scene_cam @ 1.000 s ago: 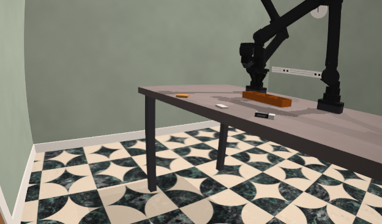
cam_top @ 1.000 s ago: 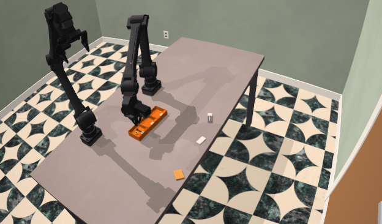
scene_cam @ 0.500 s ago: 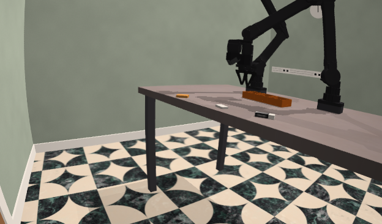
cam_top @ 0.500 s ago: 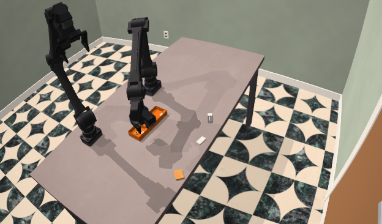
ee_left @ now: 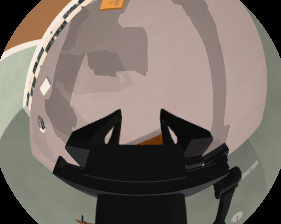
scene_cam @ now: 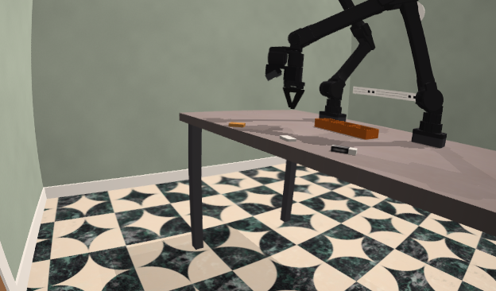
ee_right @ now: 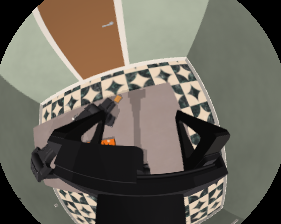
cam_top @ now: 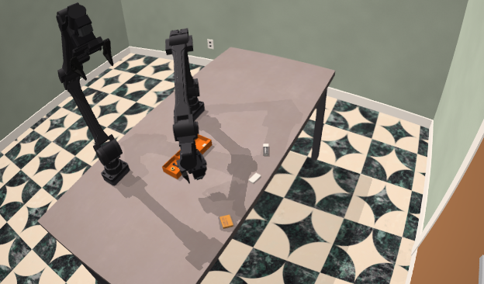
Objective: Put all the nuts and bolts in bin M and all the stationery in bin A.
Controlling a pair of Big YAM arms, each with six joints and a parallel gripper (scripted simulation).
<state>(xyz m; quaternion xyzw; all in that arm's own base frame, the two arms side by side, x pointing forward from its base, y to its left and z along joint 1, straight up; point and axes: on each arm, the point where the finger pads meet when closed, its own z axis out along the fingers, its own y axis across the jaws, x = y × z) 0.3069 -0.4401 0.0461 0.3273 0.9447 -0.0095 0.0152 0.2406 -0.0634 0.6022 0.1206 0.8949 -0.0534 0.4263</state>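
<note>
The orange notepad is 190 mm ahead of my left hand, 50 mm to the right of it and 70 mm below it. The rest, counted from my left hand: black bolt: 170 mm behind, 50 mm to the left, 60 mm below; then orange double bin: 170 mm behind, 120 mm to the left, 60 mm below; then brass nut: 170 mm behind, 30 mm to the left, 70 mm below.
</note>
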